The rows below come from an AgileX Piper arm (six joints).
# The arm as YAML. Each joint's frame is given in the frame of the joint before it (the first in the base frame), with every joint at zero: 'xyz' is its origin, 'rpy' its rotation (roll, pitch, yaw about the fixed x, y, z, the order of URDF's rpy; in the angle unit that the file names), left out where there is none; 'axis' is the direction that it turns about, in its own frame. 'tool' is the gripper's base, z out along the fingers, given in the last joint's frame.
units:
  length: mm
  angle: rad
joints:
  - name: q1
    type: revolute
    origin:
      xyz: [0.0, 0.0, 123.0]
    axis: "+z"
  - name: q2
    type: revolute
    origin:
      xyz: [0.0, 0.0, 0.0]
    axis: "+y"
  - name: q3
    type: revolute
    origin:
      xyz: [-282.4, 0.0, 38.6]
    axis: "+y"
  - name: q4
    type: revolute
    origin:
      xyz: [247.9, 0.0, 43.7]
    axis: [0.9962, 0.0, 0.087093]
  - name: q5
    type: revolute
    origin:
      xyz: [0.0, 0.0, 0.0]
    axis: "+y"
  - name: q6
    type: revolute
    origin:
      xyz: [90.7, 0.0, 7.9]
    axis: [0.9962, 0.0, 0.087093]
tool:
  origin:
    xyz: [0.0, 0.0, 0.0]
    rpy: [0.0, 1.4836, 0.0]
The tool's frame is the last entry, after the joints.
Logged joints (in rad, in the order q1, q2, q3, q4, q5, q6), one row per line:
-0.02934, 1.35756, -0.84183, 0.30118, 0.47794, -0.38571
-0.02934, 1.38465, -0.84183, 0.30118, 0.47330, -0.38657
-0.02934, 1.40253, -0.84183, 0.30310, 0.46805, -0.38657
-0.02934, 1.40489, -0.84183, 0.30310, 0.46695, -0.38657
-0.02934, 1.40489, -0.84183, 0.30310, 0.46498, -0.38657
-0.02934, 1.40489, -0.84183, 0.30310, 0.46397, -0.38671
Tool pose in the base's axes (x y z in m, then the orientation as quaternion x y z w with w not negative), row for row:
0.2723, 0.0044, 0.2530, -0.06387, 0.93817, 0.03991, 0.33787
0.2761, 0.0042, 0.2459, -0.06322, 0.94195, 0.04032, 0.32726
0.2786, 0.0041, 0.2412, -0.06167, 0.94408, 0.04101, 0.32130
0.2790, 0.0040, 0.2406, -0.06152, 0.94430, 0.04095, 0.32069
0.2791, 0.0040, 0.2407, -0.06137, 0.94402, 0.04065, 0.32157
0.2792, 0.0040, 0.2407, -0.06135, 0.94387, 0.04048, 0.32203
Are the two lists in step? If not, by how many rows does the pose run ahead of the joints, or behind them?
They are in step.
